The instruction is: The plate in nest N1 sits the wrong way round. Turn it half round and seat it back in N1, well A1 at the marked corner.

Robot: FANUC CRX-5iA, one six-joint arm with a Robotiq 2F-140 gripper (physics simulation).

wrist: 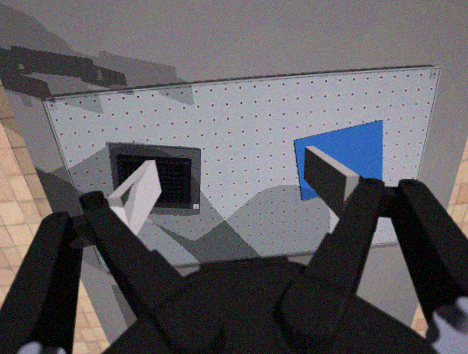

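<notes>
A dark, nearly black well plate lies in a dark grey nest left of the middle of the wrist view. A small white tag shows at the nest's lower right corner. The left finger hides the plate's lower left part. The wells are too dark to tell which corner is A1. My gripper is wide open and empty, above the perforated board. Its left finger overlaps the plate in view, and its right finger overlaps a blue sheet.
The blue rectangle lies on the right of the light perforated board. The board rests on a grey table top. Shadows of the arm fall over the board and table. Tiled floor shows at both sides.
</notes>
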